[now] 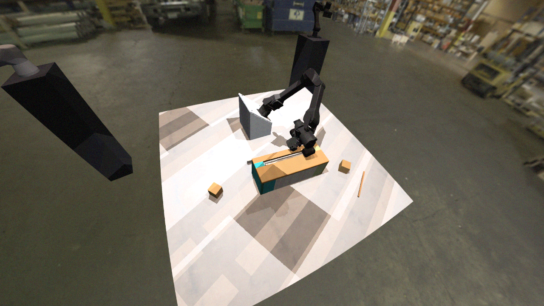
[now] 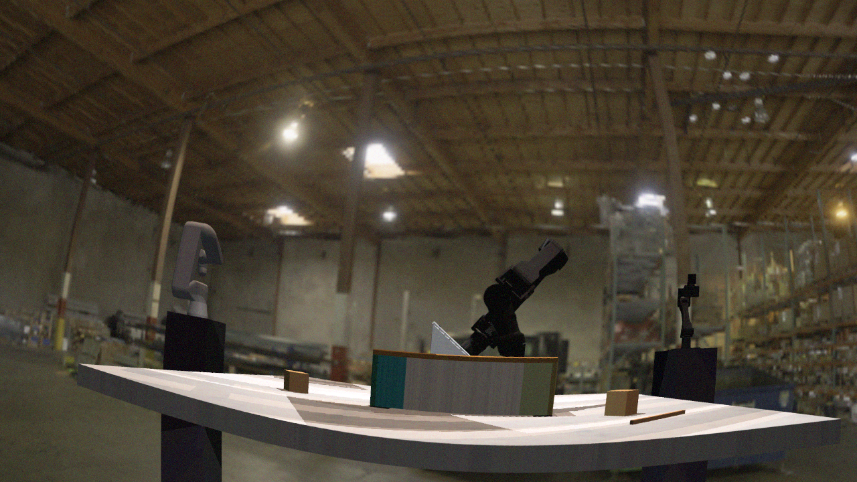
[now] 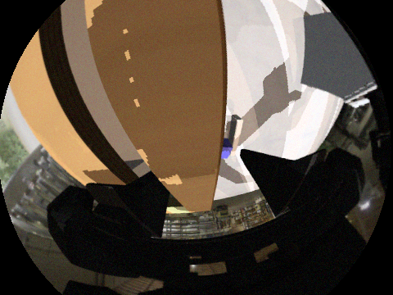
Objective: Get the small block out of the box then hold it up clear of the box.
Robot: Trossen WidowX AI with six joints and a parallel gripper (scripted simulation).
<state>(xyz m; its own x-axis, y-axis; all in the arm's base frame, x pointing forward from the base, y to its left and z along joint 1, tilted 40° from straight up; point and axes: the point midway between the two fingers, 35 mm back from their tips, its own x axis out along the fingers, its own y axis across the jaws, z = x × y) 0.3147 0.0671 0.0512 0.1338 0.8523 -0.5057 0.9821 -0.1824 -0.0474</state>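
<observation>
Right now my gripper tip is 2 cm past the blue-purple block, 6 cm to the right of it and 6 cm above it. Round my gripper tip: long box (1 cm ahead, 12 cm to the right, 2 cm below); then thin orange stick (33 cm ahead, 22 cm to the left, 8 cm below).
</observation>
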